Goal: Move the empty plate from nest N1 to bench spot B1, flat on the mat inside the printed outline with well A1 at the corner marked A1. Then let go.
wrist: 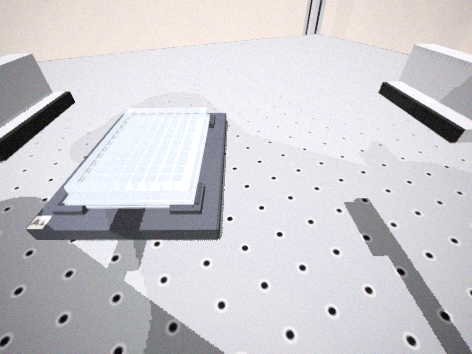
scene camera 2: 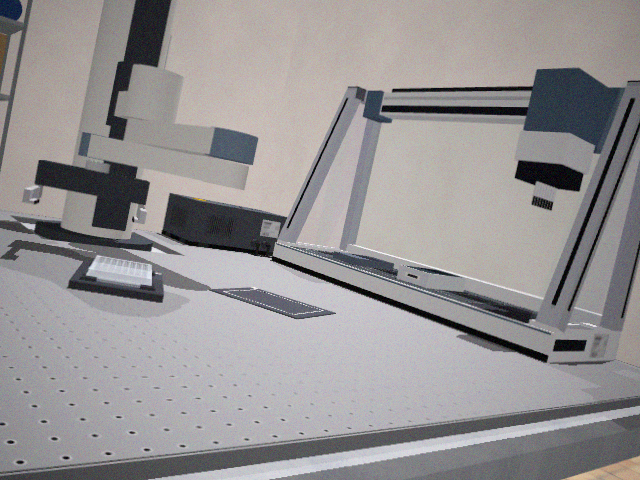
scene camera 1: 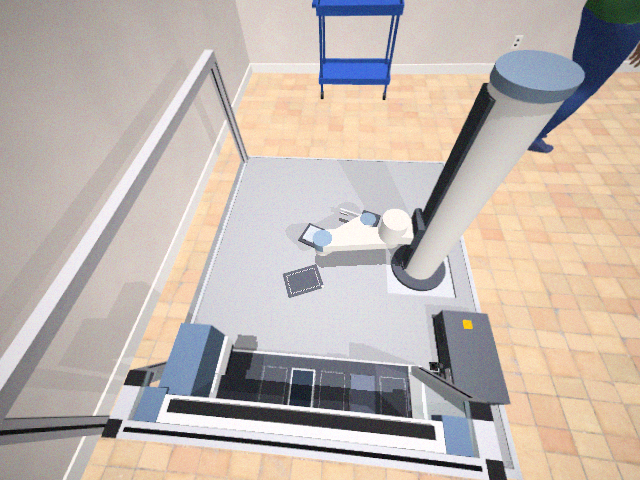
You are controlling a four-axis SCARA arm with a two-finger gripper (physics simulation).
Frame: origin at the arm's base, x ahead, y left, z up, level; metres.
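Where they show: gripper, fingertip midpoint: (wrist: 229, 72) (scene camera 2: 86, 207) (scene camera 1: 333, 221); arm's base, origin of the base link: (scene camera 2: 94, 240) (scene camera 1: 417, 267).
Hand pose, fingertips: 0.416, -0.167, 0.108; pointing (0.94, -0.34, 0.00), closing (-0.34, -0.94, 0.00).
Things, the pixels of their top centre, and the offset from my fingertips, as dx, dy, dz. "spot": a spot on its surface instead. Level surfaces: height alone.
- clear empty plate, middle of its top: (wrist: 151, 139) (scene camera 2: 122, 266) (scene camera 1: 317, 235) +0.082, +0.040, -0.069
- nest's A1 label, surface spot: (wrist: 39, 222) spot: +0.034, +0.120, -0.083
- B1 mat, its level: dz -0.093
The clear empty plate (scene camera 1: 311, 234) (scene camera 2: 120, 270) (wrist: 142, 157) sits flat in the dark nest N1 (scene camera 1: 301, 238) (scene camera 2: 116, 291) (wrist: 214, 200). In the wrist view the nest's A1 label (wrist: 39, 222) is at its near left corner. My gripper (scene camera 2: 86, 204) (wrist: 229, 72) is open and empty, above the bench. In the wrist view the plate lies left of the middle between the fingers; in scene camera 2 the fingers are higher than the plate. The B1 mat (scene camera 1: 303, 280) (scene camera 2: 276, 302) lies flat with its printed outline uncovered; it does not show in the wrist view.
A gantry machine (scene camera 1: 299, 415) (scene camera 2: 413, 297) with a low deck stands beyond the B1 mat. A dark box (scene camera 1: 473, 356) (scene camera 2: 222, 224) stands near the arm's column (scene camera 1: 465, 191). A blue cart (scene camera 1: 354, 71) and a person (scene camera 1: 594, 62) are off the bench.
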